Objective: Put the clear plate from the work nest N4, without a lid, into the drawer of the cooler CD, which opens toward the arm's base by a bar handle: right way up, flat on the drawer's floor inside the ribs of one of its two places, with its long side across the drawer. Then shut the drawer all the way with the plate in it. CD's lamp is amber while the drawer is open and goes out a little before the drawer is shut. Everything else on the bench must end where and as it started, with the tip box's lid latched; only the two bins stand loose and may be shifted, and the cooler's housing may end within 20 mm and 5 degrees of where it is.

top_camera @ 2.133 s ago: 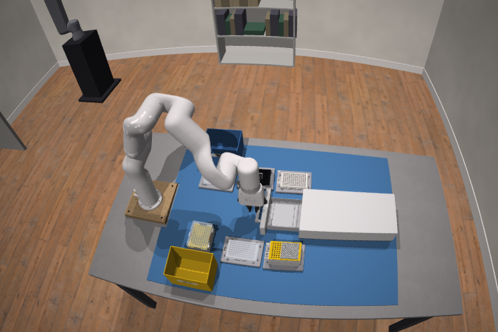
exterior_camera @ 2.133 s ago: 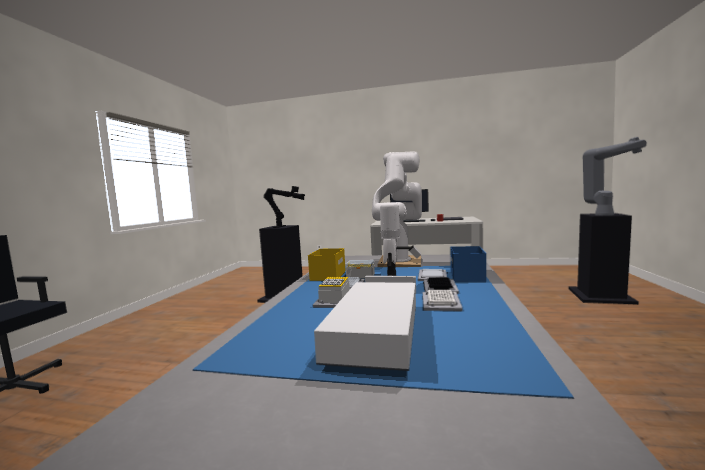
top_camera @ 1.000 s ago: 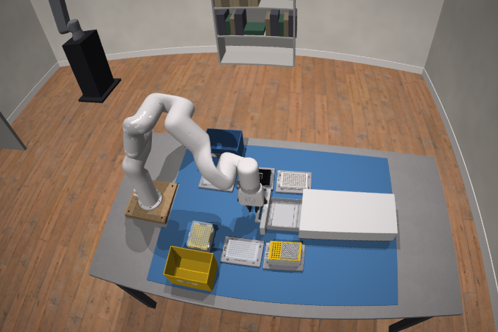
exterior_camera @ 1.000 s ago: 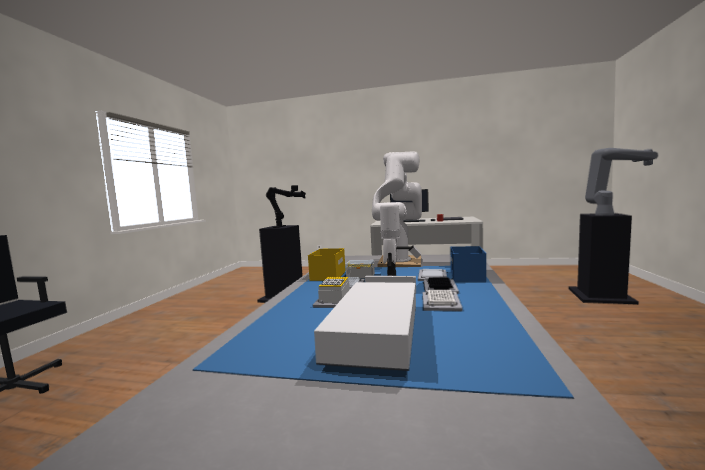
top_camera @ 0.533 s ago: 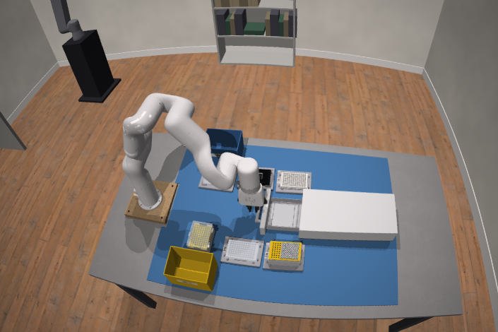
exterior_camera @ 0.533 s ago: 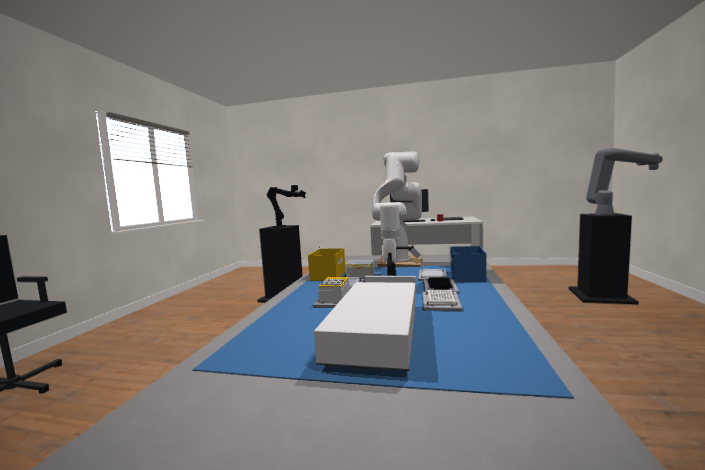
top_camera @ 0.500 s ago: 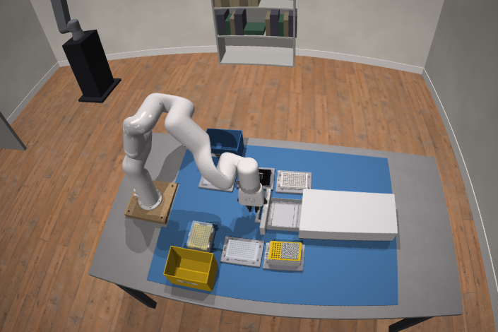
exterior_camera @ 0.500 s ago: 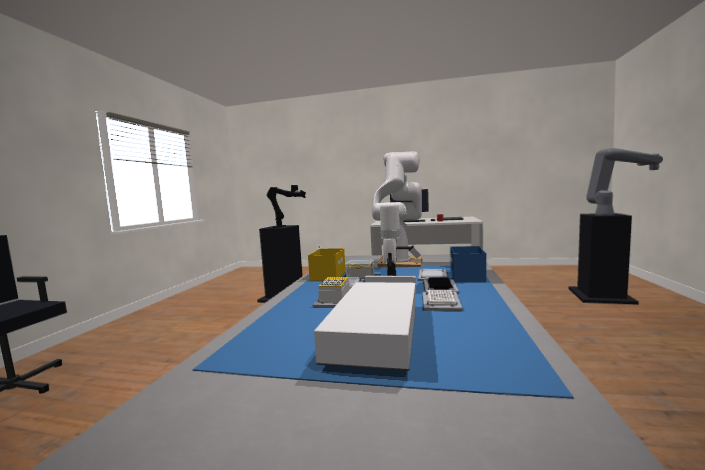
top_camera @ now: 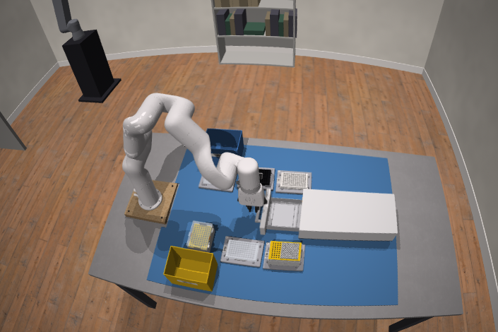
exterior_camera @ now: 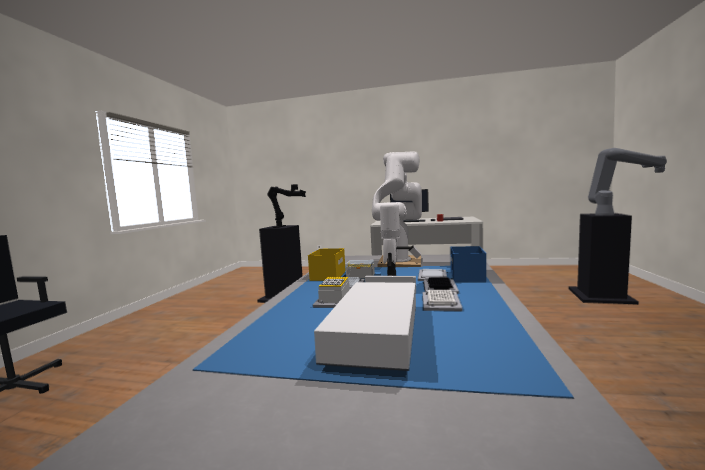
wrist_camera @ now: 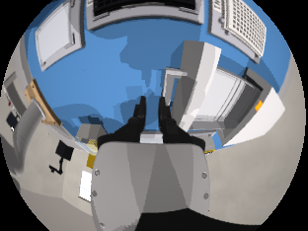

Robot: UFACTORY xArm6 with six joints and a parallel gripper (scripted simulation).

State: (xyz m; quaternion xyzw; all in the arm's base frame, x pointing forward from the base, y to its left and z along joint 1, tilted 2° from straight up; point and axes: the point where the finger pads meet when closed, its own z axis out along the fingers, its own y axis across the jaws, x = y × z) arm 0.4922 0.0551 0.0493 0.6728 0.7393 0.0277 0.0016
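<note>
Right now my hand is 19 cm to the left of the clear plate and 4 cm above it. From my hand the other things lie so: white well plate: 14 cm ahead, 20 cm to the left, 4 cm below; drawer: 16 cm ahead, 1 cm to the left, 3 cm below; black plate: 4 cm behind, 19 cm to the left, 4 cm below.
</note>
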